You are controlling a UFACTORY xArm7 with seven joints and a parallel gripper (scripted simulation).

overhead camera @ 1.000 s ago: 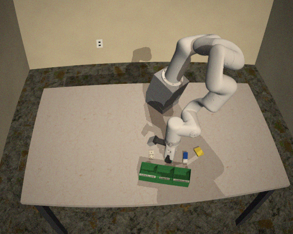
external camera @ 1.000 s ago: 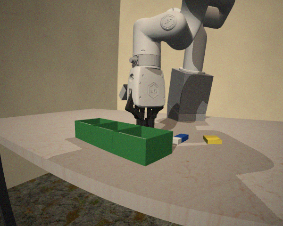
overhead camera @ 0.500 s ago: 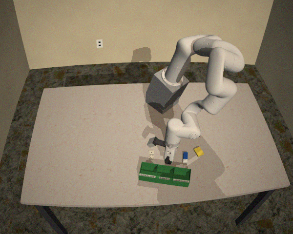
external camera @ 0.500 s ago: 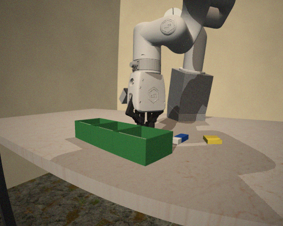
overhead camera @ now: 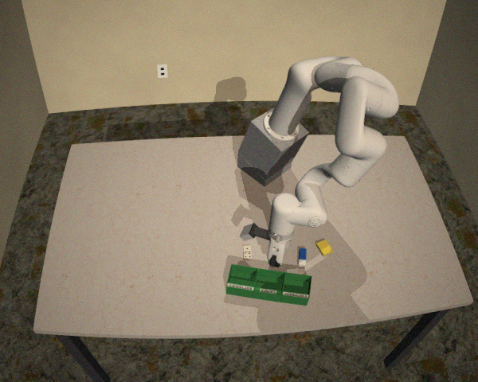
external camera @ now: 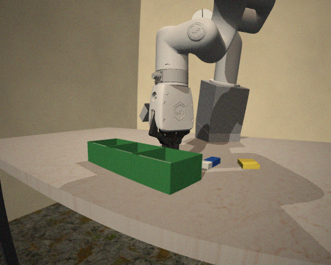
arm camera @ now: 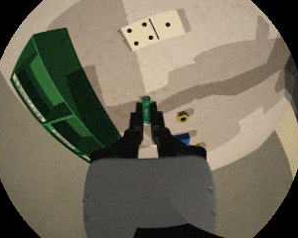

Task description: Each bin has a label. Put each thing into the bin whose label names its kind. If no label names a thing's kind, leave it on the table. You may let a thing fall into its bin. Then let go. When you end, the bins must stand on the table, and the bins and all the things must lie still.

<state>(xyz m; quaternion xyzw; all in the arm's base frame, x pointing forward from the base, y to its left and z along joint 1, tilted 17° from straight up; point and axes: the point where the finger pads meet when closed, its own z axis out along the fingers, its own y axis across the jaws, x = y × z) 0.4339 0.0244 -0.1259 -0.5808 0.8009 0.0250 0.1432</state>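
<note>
My gripper is now 5 cm past the brown piece, 3 cm to the right of it and 2 cm above it. Also, from my hand: white domino: 3 cm behind, 9 cm to the right, 2 cm below; blue-and-white block: 2 cm behind, 9 cm to the left, 2 cm below; green stick: 2 cm below.
</note>
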